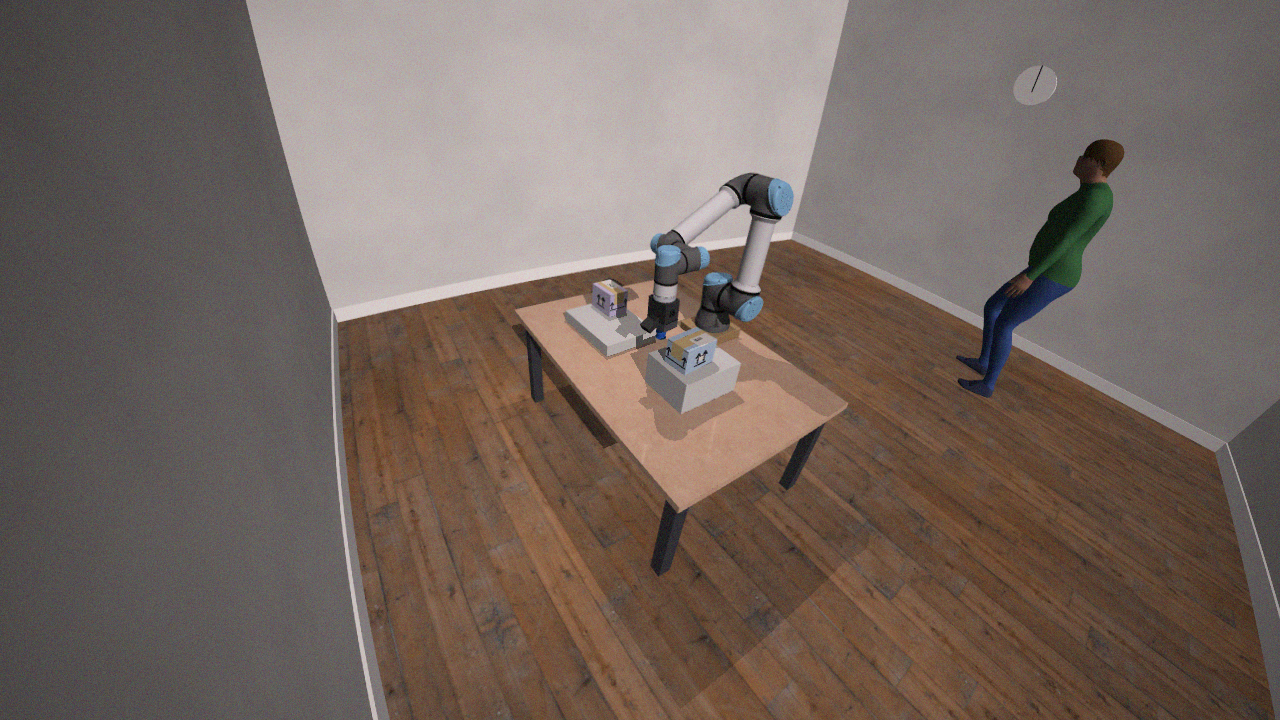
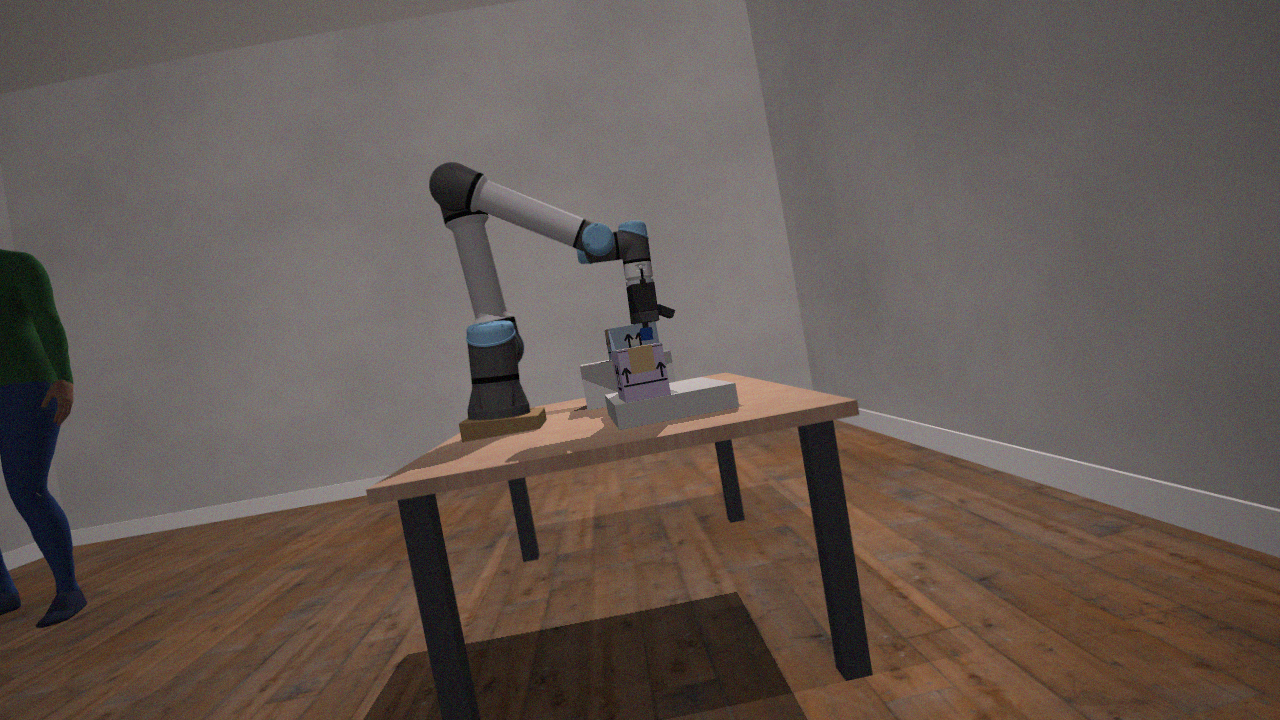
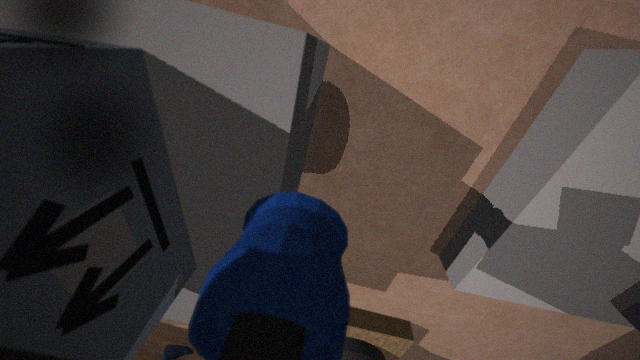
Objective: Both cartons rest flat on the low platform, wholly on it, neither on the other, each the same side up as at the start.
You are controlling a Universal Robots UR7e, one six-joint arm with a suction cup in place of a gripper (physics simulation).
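Places are measured from the arm's base along level axes (x ahead, y left, z up), in metres.
Where they show: hand, its tool point: (image 1: 660, 336) (image 2: 647, 339) (image 3: 294, 237); arm's base, origin of its link: (image 1: 712, 323) (image 2: 499, 415).
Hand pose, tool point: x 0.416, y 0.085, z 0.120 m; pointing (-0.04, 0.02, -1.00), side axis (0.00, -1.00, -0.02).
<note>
Things, the pixels of their top centre, and the offset from my tool point. Level surfaces: height alone.
- light blue carton, centre of its top: (image 2: 629, 325) (image 1: 693, 338) 0.020 m back, 0.121 m left, 0.049 m up
- tall grey block, centre of its top: (image 3: 120, 219) (image 2: 623, 358) (image 1: 695, 358) 0.053 m back, 0.121 m left, 0.040 m down
- lilac carton, centre of its top: (image 2: 635, 347) (image 1: 610, 286) 0.111 m back, 0.418 m right, 0.009 m down
- low platform, centre of its top: (image 2: 663, 389) (image 1: 609, 319) 0.051 m back, 0.337 m right, 0.112 m down
- table, height of its surface: 0.160 m down
The light blue carton (image 1: 690, 351) (image 2: 619, 339) (image 3: 95, 130) stands on the tall grey block (image 1: 684, 392) (image 2: 594, 386) (image 3: 235, 60), with its arrows pointing up. The lilac carton (image 1: 609, 300) (image 2: 640, 378) stands upright on the low platform (image 1: 596, 331) (image 2: 680, 406) (image 3: 537, 125), at the end away from the tall block, its arrows also up. My gripper's blue suction cup (image 1: 660, 334) (image 2: 646, 334) (image 3: 297, 220) is open and holds nothing. It is close beside the light blue carton, on the side towards the low platform. Whether it touches that carton cannot be told.
The table (image 1: 644, 429) (image 2: 765, 404) bears both supports. The arm's base (image 1: 713, 318) (image 2: 496, 395) stands beside them on a wooden plate (image 2: 501, 425). A person in a green jumper (image 1: 1069, 232) (image 2: 26, 322) stands away from the table.
</note>
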